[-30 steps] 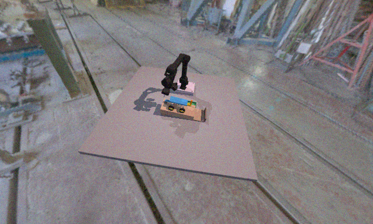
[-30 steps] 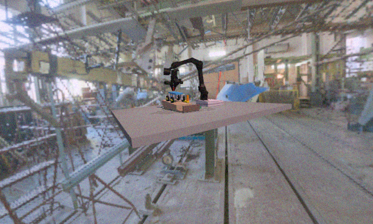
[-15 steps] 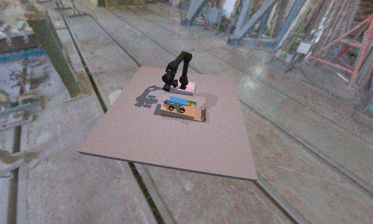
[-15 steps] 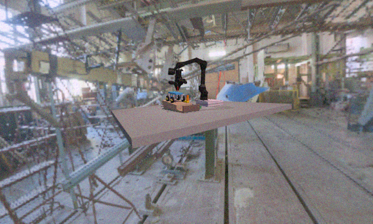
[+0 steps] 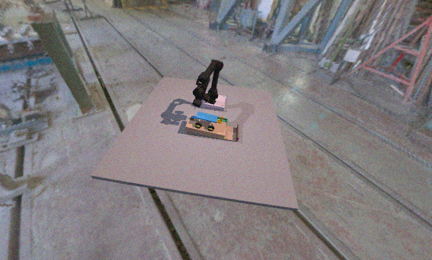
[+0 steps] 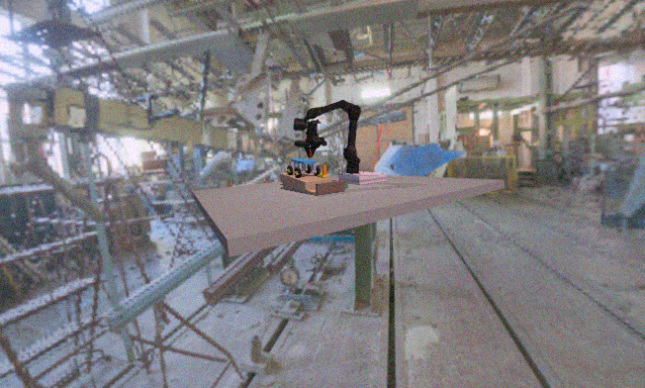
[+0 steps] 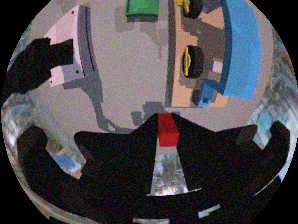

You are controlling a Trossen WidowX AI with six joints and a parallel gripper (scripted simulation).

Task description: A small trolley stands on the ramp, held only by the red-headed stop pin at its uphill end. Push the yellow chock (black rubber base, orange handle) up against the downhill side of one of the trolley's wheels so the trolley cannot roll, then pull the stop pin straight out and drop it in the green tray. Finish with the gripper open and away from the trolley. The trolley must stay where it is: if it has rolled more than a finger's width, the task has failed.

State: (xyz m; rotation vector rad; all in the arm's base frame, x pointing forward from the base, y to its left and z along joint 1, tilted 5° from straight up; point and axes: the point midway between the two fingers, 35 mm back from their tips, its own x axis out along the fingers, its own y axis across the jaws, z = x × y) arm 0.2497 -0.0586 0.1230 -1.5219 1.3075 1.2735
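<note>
My gripper tip is 20 cm to the right of the yellow chock and 8 cm above it. From my gripper tip the other things lie so: red-headed stop pin right at my gripper tip; then raised end stop 3 cm ahead, 38 cm to the left, 14 cm below; then blue trolley 8 cm ahead, 12 cm to the left, 5 cm below.
</note>
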